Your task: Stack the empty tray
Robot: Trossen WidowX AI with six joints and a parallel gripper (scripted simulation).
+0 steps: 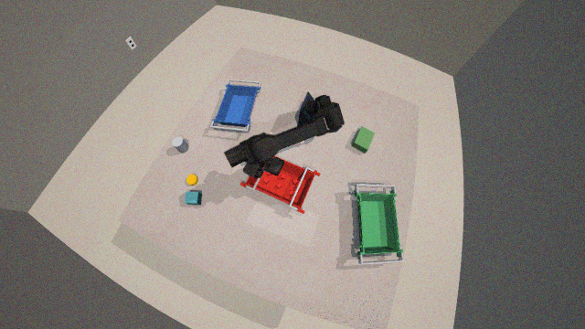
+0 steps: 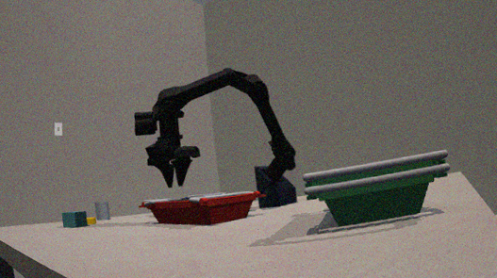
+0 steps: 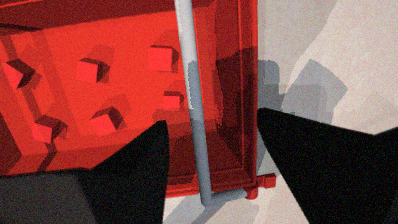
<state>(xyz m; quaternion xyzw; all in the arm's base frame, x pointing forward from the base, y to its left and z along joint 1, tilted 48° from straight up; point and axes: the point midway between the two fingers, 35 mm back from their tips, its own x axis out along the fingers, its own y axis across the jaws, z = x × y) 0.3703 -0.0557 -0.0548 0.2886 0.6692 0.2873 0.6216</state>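
Now: gripper tip 28 cm past the blue tray, 29 cm to the left of it and 5 cm above it. Also, from my gripper tip: yellow disc (16 cm ahead, 29 cm to the right, 9 cm below); then teal block (24 cm ahead, 23 cm to the right, 8 cm below); then grey cylinder (4 cm ahead, 44 cm to the right, 6 cm below).
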